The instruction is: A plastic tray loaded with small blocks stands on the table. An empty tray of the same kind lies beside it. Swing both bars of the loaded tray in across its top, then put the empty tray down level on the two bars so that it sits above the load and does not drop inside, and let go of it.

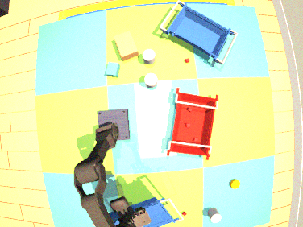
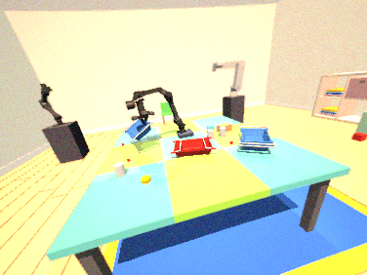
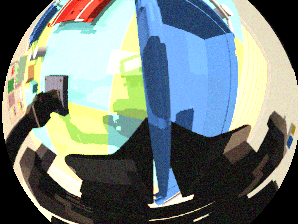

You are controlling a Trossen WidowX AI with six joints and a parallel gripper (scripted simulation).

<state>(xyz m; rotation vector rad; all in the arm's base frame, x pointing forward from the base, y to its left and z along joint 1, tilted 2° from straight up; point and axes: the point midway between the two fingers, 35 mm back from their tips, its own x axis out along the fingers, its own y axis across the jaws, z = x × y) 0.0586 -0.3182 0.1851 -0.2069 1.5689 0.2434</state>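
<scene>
My gripper tip is now 2 cm short of the blue tray and 8 cm to the left of it. From my gripper tip the other things lie so: teal block (1 cm behind, 60 cm to the left, 15 cm below); tan block (7 cm ahead, 71 cm to the left, 14 cm below); yellow disc (51 cm ahead, 5 cm to the right, 16 cm below).
</scene>
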